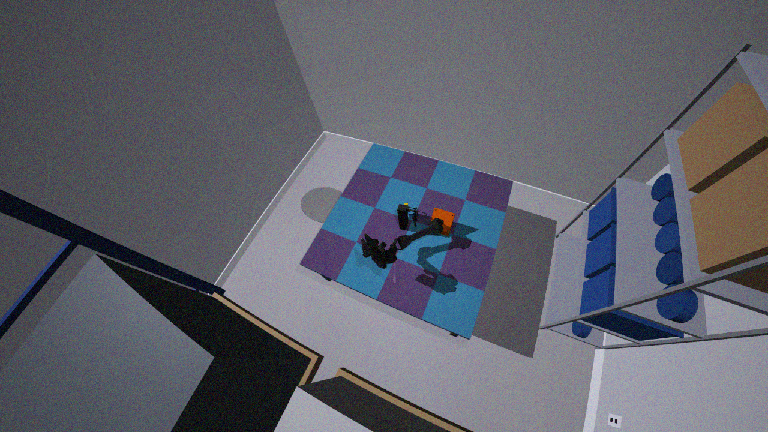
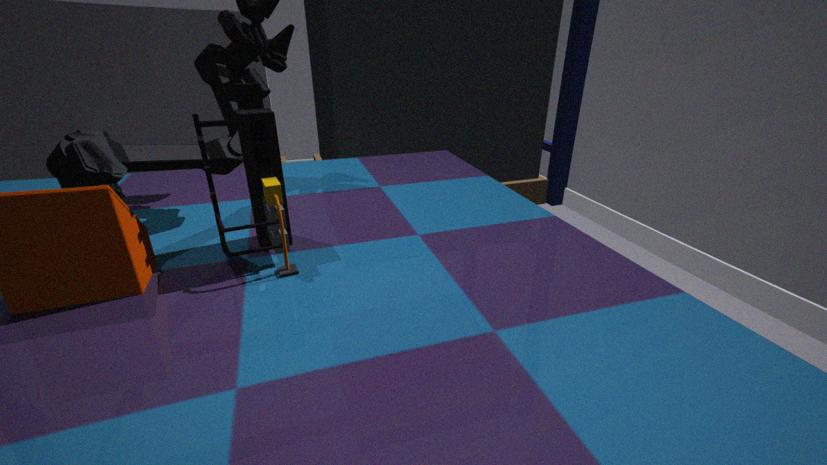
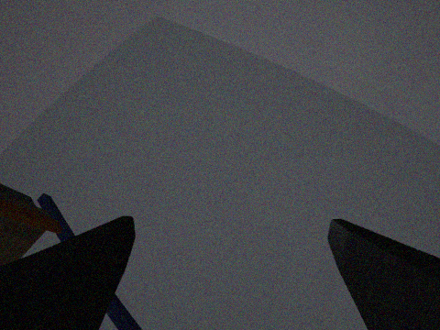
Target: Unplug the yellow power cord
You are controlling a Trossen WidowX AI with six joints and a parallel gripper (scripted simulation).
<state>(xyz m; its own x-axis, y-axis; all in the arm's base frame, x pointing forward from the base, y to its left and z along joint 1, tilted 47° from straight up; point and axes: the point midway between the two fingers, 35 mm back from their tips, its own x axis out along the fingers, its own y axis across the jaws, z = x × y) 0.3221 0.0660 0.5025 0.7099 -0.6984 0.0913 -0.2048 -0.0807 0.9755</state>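
The yellow plug is 90 mm behind my gripper tip, 410 mm to the right of it and 280 mm below it.
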